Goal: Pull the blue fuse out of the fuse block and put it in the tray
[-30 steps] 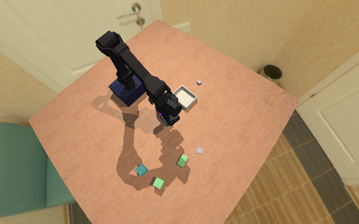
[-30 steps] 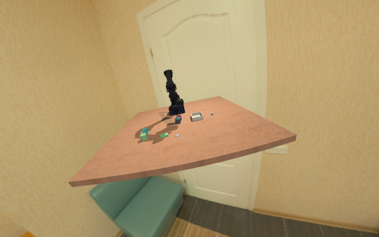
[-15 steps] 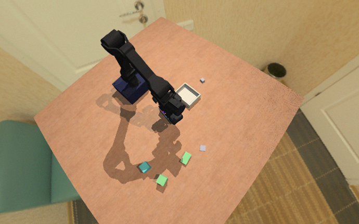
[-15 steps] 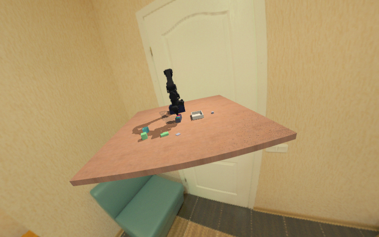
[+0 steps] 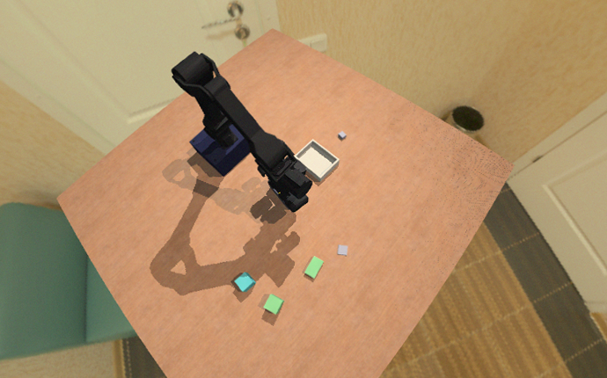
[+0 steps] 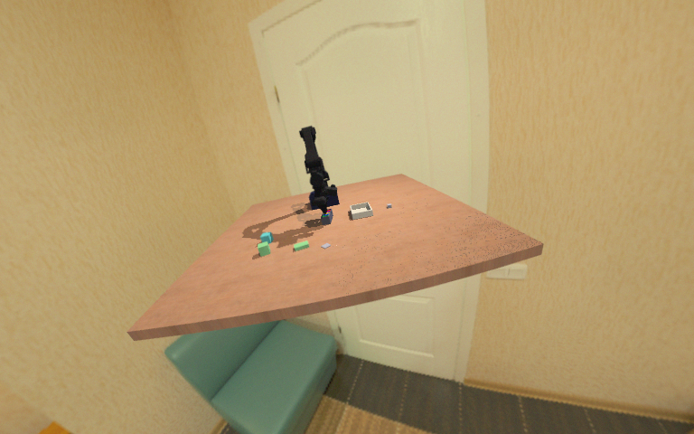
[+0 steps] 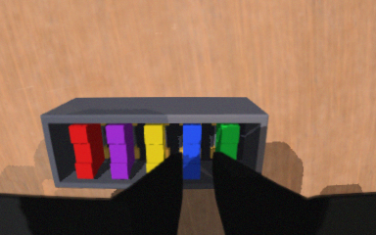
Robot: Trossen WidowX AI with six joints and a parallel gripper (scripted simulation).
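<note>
Now: gripper tip 20 mm above the blue fuse. Also, from my gripper tip: purple fuse: 40 mm behind, 20 mm below; then yellow fuse: 20 mm below, 20 mm behind; then green fuse: 20 mm below, 20 mm ahead.
</note>
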